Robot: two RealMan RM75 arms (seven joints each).
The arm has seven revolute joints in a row. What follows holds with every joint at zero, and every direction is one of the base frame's.
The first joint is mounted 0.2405 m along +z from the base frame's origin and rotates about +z.
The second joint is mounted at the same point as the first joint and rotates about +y.
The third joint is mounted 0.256 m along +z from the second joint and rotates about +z.
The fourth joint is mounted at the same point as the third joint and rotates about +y.
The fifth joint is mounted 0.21 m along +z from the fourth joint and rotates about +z.
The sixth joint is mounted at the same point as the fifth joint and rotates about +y.
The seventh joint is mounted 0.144 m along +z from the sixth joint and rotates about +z.
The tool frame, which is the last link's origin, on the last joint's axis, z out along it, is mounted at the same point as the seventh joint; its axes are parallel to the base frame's.
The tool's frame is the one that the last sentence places.
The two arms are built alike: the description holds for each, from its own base.
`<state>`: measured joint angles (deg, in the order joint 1, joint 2, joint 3, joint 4, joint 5, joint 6, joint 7); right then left.
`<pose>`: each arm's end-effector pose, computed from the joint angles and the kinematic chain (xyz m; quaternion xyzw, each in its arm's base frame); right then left.
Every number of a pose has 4 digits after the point. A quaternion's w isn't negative.
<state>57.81 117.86 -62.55 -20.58 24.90 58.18 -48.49 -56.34 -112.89 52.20 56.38 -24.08 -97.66 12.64</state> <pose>0.2357 0.4133 -0.0643 -0.9002 0.3434 -0.2002 0.1780 -0.1549 0.4206 0.0642 -0.7842 -0.5807 0.1115 0.1882</pose>
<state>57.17 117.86 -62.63 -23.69 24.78 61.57 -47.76 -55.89 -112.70 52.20 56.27 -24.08 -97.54 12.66</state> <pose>0.2305 0.4131 -0.0589 -0.9010 0.3457 -0.1997 0.1699 -0.1587 0.4200 0.0654 -0.7814 -0.5839 0.1120 0.1895</pose>
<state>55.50 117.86 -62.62 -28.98 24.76 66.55 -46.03 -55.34 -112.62 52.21 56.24 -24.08 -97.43 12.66</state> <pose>0.2254 0.4114 -0.0490 -0.8988 0.3572 -0.1956 0.1623 -0.1630 0.4189 0.0660 -0.7785 -0.5875 0.1125 0.1902</pose>
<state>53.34 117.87 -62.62 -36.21 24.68 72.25 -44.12 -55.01 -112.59 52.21 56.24 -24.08 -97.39 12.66</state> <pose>0.2179 0.4104 -0.0342 -0.8973 0.3650 -0.1894 0.1604 -0.1654 0.4181 0.0662 -0.7768 -0.5896 0.1128 0.1904</pose>
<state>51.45 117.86 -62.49 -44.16 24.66 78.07 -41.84 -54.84 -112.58 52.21 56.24 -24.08 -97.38 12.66</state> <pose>0.2065 0.4097 -0.0166 -0.8961 0.3704 -0.1812 0.1640 -0.1667 0.4177 0.0663 -0.7759 -0.5908 0.1130 0.1904</pose>
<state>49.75 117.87 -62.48 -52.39 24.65 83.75 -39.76 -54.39 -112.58 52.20 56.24 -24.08 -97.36 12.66</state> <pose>0.1933 0.4074 0.0021 -0.8964 0.3698 -0.1746 0.1708 -0.1700 0.4164 0.0663 -0.7735 -0.5938 0.1136 0.1900</pose>
